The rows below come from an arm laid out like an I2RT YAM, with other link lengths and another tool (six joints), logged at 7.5 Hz.
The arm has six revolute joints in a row. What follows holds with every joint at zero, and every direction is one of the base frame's. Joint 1 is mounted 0.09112 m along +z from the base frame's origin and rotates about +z. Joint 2 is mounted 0.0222 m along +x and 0.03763 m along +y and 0.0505 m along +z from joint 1 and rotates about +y. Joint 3 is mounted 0.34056 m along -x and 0.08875 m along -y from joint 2 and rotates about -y. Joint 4 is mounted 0.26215 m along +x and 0.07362 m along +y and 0.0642 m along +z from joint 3 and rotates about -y. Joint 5 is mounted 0.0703 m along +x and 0.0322 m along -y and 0.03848 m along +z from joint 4 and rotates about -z. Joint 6 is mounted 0.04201 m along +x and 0.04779 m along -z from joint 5 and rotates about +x. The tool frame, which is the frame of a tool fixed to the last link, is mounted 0.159 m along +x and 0.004 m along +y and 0.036 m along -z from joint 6; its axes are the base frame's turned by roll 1.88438, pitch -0.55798 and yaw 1.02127 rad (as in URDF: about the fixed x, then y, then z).
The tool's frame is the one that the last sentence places.
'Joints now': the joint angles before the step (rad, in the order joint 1, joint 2, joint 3, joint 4, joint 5, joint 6). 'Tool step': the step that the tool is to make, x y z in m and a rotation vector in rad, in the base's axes. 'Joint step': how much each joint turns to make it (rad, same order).
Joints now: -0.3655 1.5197 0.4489 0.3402 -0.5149 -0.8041
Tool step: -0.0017 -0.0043 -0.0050 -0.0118 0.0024 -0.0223
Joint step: -0.0008 0.0087 -0.0174 0.0312 0.0239 0.0062
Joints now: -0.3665 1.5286 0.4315 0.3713 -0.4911 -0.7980
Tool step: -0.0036 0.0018 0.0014 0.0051 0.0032 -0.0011
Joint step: 0.0000 -0.0167 -0.0046 -0.0150 -0.0016 0.0039
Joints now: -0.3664 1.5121 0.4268 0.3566 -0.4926 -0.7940
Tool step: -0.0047 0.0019 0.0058 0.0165 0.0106 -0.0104
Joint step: -0.0016 -0.0348 0.0093 -0.0522 -0.0012 0.0165
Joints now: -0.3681 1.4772 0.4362 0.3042 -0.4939 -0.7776
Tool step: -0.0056 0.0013 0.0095 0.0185 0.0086 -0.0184
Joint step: -0.0032 -0.0491 0.0144 -0.0671 0.0017 0.0235
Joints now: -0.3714 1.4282 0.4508 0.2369 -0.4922 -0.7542
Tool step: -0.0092 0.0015 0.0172 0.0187 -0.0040 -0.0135
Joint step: -0.0149 -0.0804 0.0199 -0.0964 -0.0137 0.0148
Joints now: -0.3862 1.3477 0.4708 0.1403 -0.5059 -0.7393
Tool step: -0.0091 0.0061 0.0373 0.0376 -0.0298 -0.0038
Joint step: -0.0201 -0.1219 0.0616 -0.1567 -0.0428 0.0276
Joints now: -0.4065 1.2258 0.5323 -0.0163 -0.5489 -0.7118
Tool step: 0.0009 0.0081 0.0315 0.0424 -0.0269 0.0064
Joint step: 0.0008 -0.0548 0.0710 -0.0959 -0.0360 0.0409
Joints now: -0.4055 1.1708 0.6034 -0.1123 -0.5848 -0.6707
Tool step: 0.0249 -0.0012 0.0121 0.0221 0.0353 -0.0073
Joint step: 0.0391 0.0839 0.1119 -0.0466 0.0313 0.0416
